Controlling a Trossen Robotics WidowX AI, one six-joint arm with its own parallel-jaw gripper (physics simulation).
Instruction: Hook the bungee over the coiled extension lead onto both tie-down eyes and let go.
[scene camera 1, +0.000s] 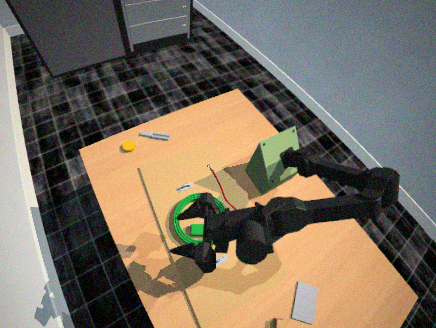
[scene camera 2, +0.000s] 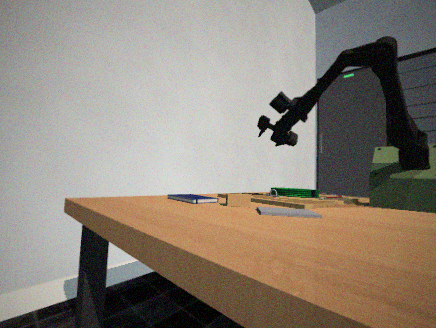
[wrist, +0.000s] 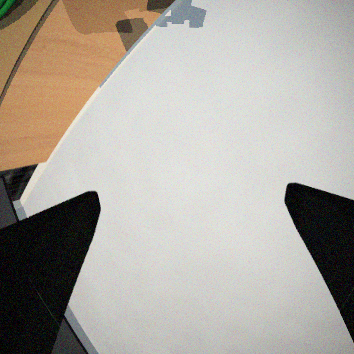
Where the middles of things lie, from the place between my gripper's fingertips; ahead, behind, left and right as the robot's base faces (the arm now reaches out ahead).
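The green coiled extension lead (scene camera 1: 188, 199) is 23 cm below my hand, 12 cm behind it and 4 cm to the right of it, and going by their middles, it's the nearest to my hand of the things named here. There's a grey plate (scene camera 1: 305, 300) as well, and that one's a long way behind my hand, well to the left of it and well below it.
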